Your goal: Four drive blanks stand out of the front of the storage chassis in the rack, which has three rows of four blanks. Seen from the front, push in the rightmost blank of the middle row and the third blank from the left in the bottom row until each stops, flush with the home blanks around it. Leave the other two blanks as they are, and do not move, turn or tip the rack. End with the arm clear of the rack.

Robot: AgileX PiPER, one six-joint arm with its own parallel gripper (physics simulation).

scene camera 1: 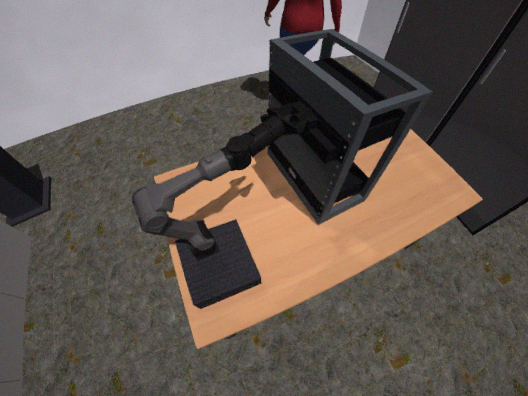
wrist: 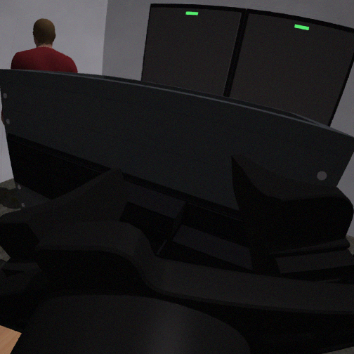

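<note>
The dark rack (scene camera 1: 397, 102) (wrist: 125, 120) stands upright on the table. My gripper (scene camera 1: 302, 119) (wrist: 175, 175) is at the front of the storage chassis, just below the rack's upper front panel, with its fingers apart and no object visible between them. A dark block (scene camera 1: 322, 142) stands out of the chassis front beside the gripper, toward the rack's near front post. In the wrist view, a protruding blank (wrist: 155, 201) shows between the fingers, and another flat dark face (wrist: 212, 243) lies lower to its right. Rows, contact and most blanks are hidden or too dark to tell.
The wooden table (scene camera 1: 300, 260) carries a black ribbed base block (scene camera 1: 220, 265) under the arm. A lower dark unit (scene camera 1: 312, 167) sits in the rack below the gripper. A person in red (scene camera 1: 302, 17) (wrist: 44, 60) stands behind the rack, near tall dark cabinets (scene camera 1: 465, 65) (wrist: 192, 50).
</note>
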